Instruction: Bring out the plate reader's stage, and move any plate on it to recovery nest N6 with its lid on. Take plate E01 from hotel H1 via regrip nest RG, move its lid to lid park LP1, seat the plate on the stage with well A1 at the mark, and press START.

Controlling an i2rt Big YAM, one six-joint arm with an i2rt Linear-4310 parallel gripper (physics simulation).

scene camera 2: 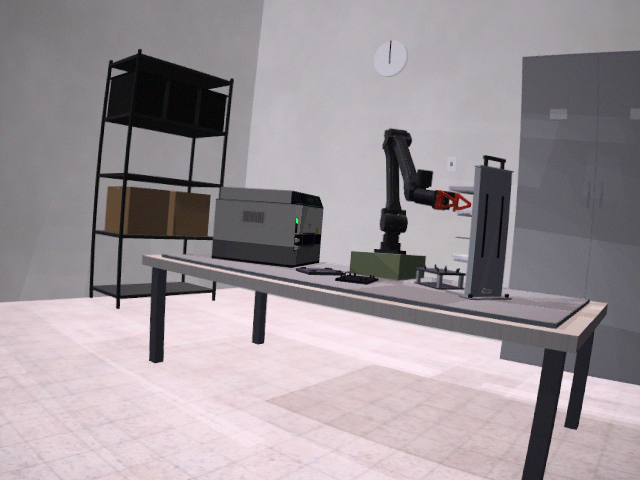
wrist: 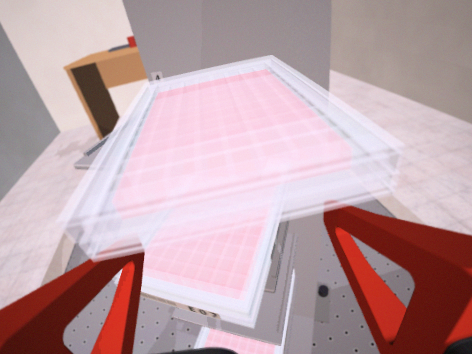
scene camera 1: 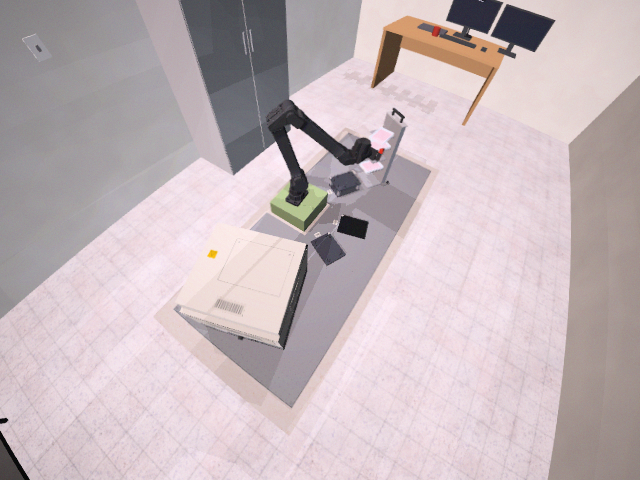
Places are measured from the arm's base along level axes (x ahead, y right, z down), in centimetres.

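Pixels of known places: gripper, between the fingertips: (scene camera 2: 464,204) (wrist: 231,226) (scene camera 1: 376,144); arm's base, origin of its link: (scene camera 2: 390,253) (scene camera 1: 297,196).
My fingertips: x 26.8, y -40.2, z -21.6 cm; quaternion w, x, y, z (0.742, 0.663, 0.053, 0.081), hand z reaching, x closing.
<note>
For each thing: its top centre in the pictures, then the offset to it from my fingertips.
- upper plate, centre of its top: (wrist: 213,94) (scene camera 1: 382,134) dx +0.8, dy -1.9, dz -6.0 cm
- lower plate, centre of its top: (wrist: 214,206) (scene camera 1: 377,143) dx -0.4, dy -4.3, dz +2.1 cm
- plate reader, centre of its top: (scene camera 1: 244,270) (scene camera 2: 273,191) dx -12.9, dy +96.1, dz -1.8 cm
- black tray-like nest, centre of its top: (scene camera 2: 357,275) (scene camera 1: 353,225) dx +8.0, dy +35.6, dz +28.7 cm
- dark flat nest, centre of its top: (scene camera 2: 320,268) (scene camera 1: 328,247) dx +2.6, dy +55.7, dz +28.9 cm
The hotel (scene camera 1: 395,149) (scene camera 2: 492,232) (wrist: 250,35) is a tall grey tower holding several clear plates with pink wells. My gripper (scene camera 1: 381,151) (scene camera 2: 469,203) (wrist: 231,226) is open and empty in front of it. In the wrist view the upper plate (wrist: 235,135) lies beyond the fingertips, its near edge by them, beside a "4" mark on the tower. A lower plate (wrist: 215,255) lies under it; its label starts with E0, the last character is unclear. The plate reader (scene camera 1: 253,273) (scene camera 2: 258,227) shows a green light; its stage does not show.
A raised dark stand (scene camera 1: 344,183) (scene camera 2: 439,271) is between the green arm base (scene camera 1: 305,209) (scene camera 2: 387,265) and the hotel. A black tray-like nest (scene camera 1: 352,226) (scene camera 2: 356,278) and a dark flat nest (scene camera 1: 328,248) (scene camera 2: 319,270) lie between stand and reader. Their labels are unreadable.
</note>
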